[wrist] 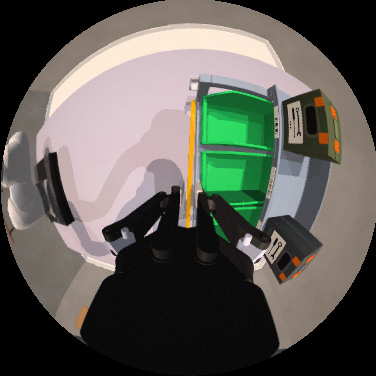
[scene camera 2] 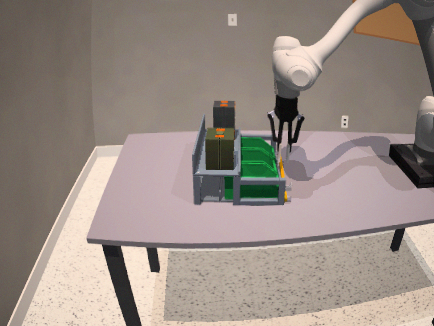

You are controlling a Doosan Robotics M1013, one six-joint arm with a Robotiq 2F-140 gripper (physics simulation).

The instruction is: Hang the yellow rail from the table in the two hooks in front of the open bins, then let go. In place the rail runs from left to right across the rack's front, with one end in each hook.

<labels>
My gripper shows in the wrist view and in scene camera 2. An olive case shows in the wrist view (311, 124) and in scene camera 2 (219, 143). The same spot on my gripper: (wrist: 239, 232) is (scene camera 2: 273, 120).
</labels>
